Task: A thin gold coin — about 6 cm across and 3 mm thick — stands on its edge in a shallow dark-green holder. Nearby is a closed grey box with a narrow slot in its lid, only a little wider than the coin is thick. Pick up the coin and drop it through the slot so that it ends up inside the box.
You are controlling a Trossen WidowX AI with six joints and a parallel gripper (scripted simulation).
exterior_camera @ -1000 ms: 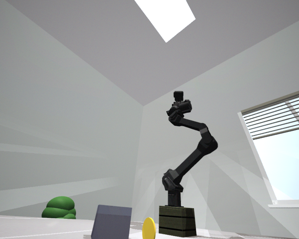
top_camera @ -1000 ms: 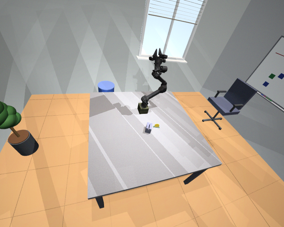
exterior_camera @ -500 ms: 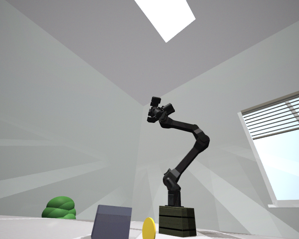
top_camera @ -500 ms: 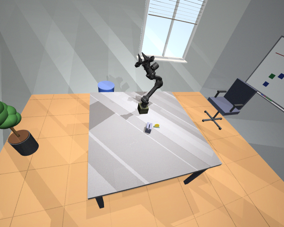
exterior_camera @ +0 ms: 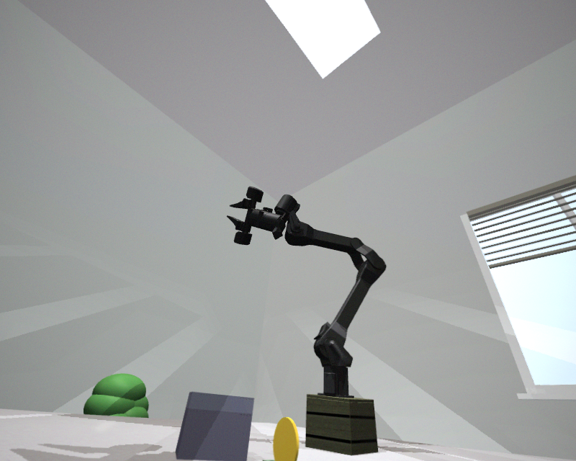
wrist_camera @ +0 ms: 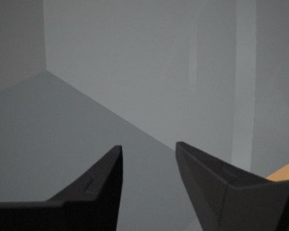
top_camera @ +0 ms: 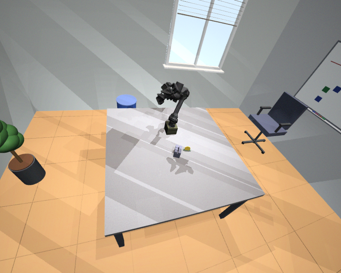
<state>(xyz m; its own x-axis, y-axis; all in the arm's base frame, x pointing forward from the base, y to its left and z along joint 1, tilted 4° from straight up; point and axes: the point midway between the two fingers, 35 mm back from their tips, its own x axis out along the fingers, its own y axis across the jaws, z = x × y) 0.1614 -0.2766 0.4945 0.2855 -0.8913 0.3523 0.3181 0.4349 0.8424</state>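
Now: the gold coin 90 mm ahead of my gripper tip, 340 mm to the left of it and 580 mm below it.
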